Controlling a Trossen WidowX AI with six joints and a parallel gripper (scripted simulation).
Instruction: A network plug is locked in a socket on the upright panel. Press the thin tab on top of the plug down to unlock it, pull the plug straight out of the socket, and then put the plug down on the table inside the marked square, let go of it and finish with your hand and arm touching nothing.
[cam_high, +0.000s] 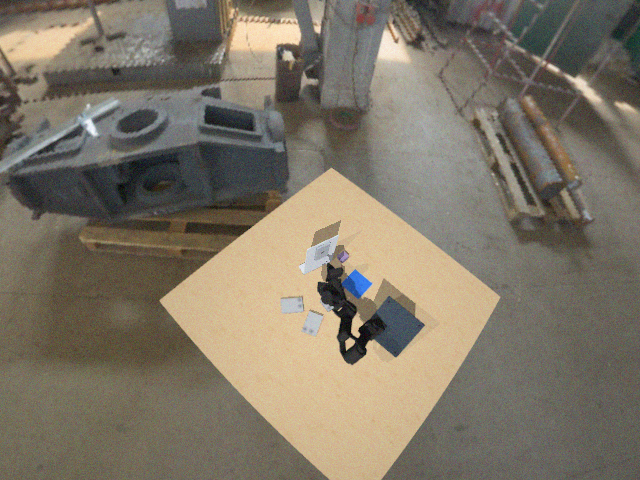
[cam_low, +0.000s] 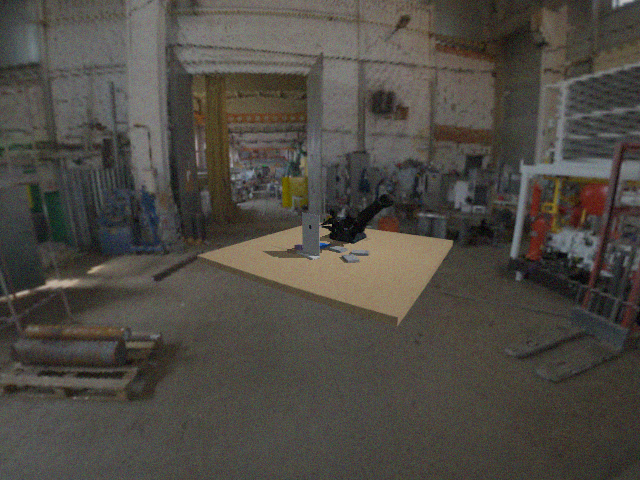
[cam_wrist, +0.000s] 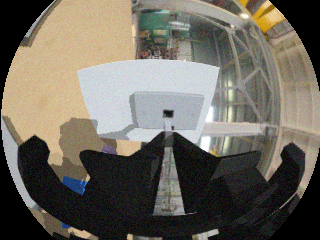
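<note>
Now: the blue marked square 13 cm behind my gripper tip, 11 cm to the right of it and 17 cm below it. Round my gripper tip: purple cube: 3 cm ahead, 16 cm to the right, 16 cm below; upright panel: 8 cm ahead, 3 cm to the right, 6 cm below; network plug: 1 cm ahead.
</note>
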